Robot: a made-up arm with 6 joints. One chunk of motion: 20 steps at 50 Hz.
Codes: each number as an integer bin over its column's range. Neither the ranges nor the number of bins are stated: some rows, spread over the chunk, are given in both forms.
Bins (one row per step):
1: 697 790 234 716 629 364
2: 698 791 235 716 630 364
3: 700 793 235 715 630 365
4: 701 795 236 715 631 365
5: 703 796 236 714 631 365
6: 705 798 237 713 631 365
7: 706 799 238 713 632 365
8: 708 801 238 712 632 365
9: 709 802 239 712 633 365
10: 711 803 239 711 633 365
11: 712 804 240 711 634 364
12: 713 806 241 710 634 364
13: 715 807 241 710 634 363
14: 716 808 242 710 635 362
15: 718 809 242 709 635 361
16: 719 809 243 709 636 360
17: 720 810 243 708 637 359
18: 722 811 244 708 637 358
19: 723 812 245 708 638 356
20: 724 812 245 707 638 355
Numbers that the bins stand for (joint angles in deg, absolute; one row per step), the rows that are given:
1: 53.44 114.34 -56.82 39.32 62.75 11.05
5: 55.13 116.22 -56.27 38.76 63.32 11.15
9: 56.83 118.11 -55.43 38.19 63.88 11.15
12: 57.96 119.36 -54.87 37.63 64.16 11.05
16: 59.65 120.30 -54.31 37.34 64.72 10.69
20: 61.06 121.24 -53.76 36.78 65.28 10.23
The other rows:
2: 53.72 114.66 -56.54 39.32 63.04 11.05
3: 54.29 115.28 -56.54 39.04 63.04 11.15
4: 54.57 115.91 -56.27 39.04 63.32 11.15
6: 55.70 116.85 -55.99 38.47 63.32 11.15
7: 55.98 117.17 -55.71 38.47 63.60 11.15
8: 56.54 117.79 -55.71 38.19 63.60 11.15
10: 57.39 118.42 -55.43 37.91 63.88 11.15
11: 57.67 118.73 -55.15 37.91 64.16 11.05
13: 58.52 119.68 -54.87 37.63 64.16 10.96
14: 58.80 119.99 -54.59 37.63 64.44 10.87
15: 59.37 120.30 -54.59 37.34 64.44 10.78
17: 59.93 120.62 -54.31 37.06 65.00 10.60
18: 60.50 120.93 -54.04 37.06 65.00 10.50
19: 60.78 121.24 -53.76 37.06 65.28 10.32

